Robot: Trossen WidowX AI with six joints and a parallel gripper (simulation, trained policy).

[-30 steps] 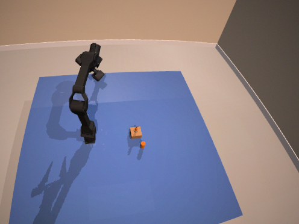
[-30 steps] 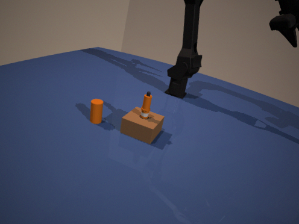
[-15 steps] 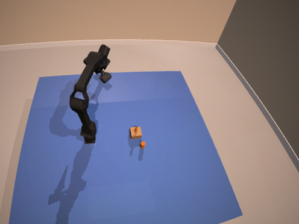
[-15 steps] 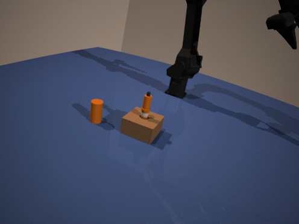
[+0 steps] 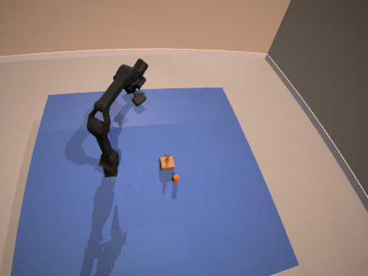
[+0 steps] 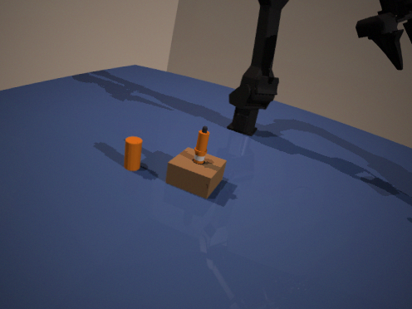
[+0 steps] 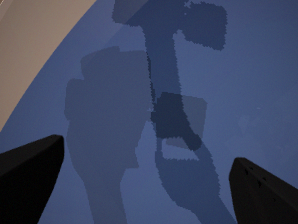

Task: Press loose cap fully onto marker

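Now: the orange cap 400 mm to the right of my gripper tip, 240 mm below it and 210 mm ahead of it. Also, from my gripper tip: tan holder block 300 mm to the right, 250 mm below, 180 mm ahead.
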